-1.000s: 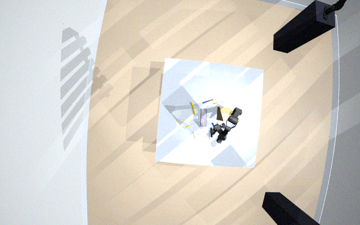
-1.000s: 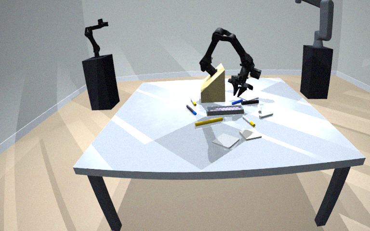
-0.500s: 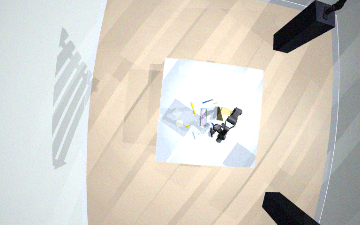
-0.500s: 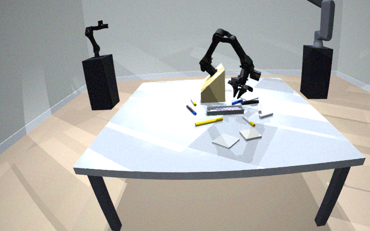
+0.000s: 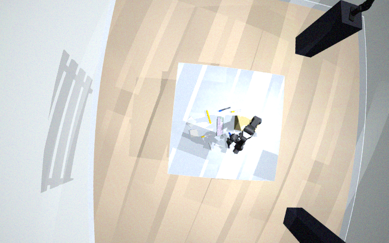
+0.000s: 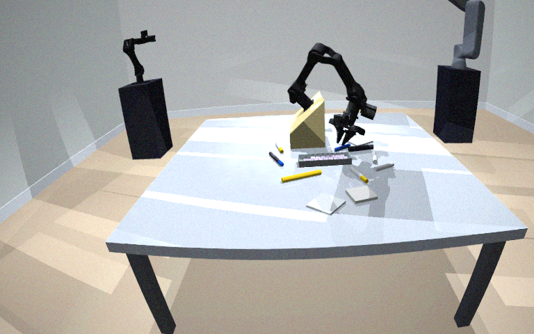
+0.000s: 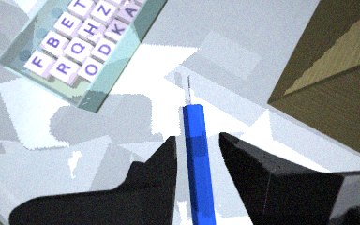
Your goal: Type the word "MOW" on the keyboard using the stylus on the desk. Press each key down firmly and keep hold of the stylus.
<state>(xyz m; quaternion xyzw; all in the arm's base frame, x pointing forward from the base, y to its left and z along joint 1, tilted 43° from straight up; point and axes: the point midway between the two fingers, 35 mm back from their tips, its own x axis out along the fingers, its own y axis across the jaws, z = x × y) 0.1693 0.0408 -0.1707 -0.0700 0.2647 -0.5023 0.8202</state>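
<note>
The blue stylus is 2 cm below my gripper tip, 1 cm to the right of it and 1 cm ahead of it. The rest, counted from my gripper tip: yellow marker (27 cm ahead, 17 cm to the right, 2 cm below); dark grey pen (10 cm to the left, 2 cm below, 1 cm ahead); blue-tipped pen (26 cm to the right, 12 cm ahead, 2 cm below).
</note>
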